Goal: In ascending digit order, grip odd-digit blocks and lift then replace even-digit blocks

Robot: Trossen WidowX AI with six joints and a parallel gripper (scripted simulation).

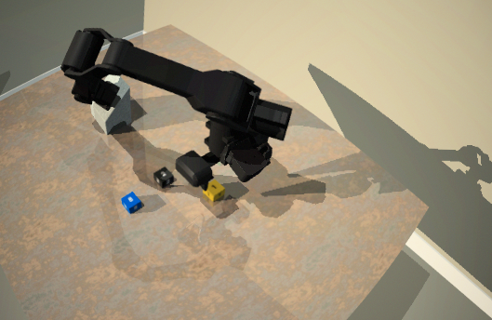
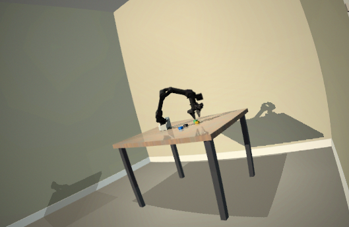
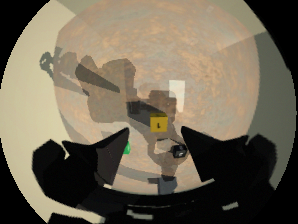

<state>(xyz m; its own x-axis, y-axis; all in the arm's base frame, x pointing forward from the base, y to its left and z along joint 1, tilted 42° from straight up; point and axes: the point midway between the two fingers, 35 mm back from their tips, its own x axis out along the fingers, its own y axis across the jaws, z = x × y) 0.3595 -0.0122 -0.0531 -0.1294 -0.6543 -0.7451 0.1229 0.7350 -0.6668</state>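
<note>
My gripper tip is now 3 cm above the yellow block, 1 cm to the left of it and 1 cm past it. From my gripper tip the other things lie so: blue block (16 cm to the right, 11 cm behind, 3 cm below); then green block (9 cm to the left, 7 cm behind, 3 cm below); then black block (11 cm behind, 6 cm to the right, 3 cm below).
</note>
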